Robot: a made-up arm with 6 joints.
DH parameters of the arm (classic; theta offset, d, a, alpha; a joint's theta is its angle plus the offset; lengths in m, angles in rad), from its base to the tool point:
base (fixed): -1.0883 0 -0.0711 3.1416
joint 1: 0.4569 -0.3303 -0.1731 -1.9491
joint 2: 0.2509 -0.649 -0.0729 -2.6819
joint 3: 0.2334 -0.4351 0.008 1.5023
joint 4: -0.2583 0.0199 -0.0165 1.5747
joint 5: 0 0.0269 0.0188 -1.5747
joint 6: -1.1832 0 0.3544 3.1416
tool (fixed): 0.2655 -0.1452 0 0
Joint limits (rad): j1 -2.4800..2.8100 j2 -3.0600..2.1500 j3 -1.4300..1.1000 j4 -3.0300..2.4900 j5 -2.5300..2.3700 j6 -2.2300..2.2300
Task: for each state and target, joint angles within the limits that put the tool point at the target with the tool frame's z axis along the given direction. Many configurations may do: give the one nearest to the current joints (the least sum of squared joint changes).
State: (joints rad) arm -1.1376 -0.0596 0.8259 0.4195 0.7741 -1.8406
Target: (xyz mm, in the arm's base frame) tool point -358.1 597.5 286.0 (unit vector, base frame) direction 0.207 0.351 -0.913
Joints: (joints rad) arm -0.7326 -0.6494 0.6737 0.6570 1.1402 -2.1262
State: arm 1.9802 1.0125 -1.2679 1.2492 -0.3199 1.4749
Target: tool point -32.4 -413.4 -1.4 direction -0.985 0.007 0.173
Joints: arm 2.3034 1.2033 -0.6367 1.4025 0.2513 1.7457
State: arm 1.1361 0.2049 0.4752 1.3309 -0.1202 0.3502
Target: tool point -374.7 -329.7 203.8 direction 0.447 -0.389 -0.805
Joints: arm 1.6897 0.8386 1.1000 1.8850 0.7340 0.1392
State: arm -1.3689 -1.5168 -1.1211 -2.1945 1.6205 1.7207
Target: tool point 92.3 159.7 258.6 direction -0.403 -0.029 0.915
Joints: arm -0.9075 -2.0759 -0.8765 -2.0027 1.7701 1.7044
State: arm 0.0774 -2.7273 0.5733 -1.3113 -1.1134 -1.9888
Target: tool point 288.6 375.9 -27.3 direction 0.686 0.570 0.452
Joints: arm -0.0216 -2.1698 0.3797 -1.9353 -0.2275 -2.1809
